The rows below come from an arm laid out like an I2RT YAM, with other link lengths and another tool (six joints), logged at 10 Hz.
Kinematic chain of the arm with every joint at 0, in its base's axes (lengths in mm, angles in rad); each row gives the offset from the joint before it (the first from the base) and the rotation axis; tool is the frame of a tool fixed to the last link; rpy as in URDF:
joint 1: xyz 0 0 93.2 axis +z
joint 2: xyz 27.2 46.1 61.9 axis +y
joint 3: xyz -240.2 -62.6 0 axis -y
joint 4: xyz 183.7 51.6 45 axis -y
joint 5: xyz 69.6 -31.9 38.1 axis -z
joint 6: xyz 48.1 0 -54.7 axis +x
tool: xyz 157 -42 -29 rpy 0.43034 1.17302 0.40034
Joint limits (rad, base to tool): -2.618..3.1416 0..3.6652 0..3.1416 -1.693..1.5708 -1.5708..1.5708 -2.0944..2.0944
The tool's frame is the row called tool.
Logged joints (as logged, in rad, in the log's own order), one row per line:
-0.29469, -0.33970, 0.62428, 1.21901, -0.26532, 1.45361
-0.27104, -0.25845, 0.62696, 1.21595, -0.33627, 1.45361
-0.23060, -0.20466, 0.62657, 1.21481, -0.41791, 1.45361
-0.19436, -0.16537, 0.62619, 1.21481, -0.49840, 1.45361
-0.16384, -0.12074, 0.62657, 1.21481, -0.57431, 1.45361
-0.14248, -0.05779, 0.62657, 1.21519, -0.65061, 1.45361
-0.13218, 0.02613, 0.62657, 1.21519, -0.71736, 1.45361
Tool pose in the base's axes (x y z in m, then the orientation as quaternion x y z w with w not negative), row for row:
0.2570, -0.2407, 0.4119, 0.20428, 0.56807, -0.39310, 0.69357
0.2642, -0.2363, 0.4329, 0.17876, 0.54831, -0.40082, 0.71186
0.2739, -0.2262, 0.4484, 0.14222, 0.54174, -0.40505, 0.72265
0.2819, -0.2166, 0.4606, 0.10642, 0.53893, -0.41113, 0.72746
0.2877, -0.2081, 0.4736, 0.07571, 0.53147, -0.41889, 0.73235
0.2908, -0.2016, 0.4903, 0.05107, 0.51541, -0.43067, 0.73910
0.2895, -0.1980, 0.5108, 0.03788, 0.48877, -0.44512, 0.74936
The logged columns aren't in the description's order. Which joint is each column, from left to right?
Columns, left to right: joint 1, joint 4, joint 5, joint 2, joint 6, joint 3.
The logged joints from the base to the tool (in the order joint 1, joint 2, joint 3, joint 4, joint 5, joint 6), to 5 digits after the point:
-0.29469, 1.21901, 1.45361, -0.33970, 0.62428, -0.26532
-0.27104, 1.21595, 1.45361, -0.25845, 0.62696, -0.33627
-0.23060, 1.21481, 1.45361, -0.20466, 0.62657, -0.41791
-0.19436, 1.21481, 1.45361, -0.16537, 0.62619, -0.49840
-0.16384, 1.21481, 1.45361, -0.12074, 0.62657, -0.57431
-0.14248, 1.21519, 1.45361, -0.05779, 0.62657, -0.65061
-0.13218, 1.21519, 1.45361, 0.02613, 0.62657, -0.71736

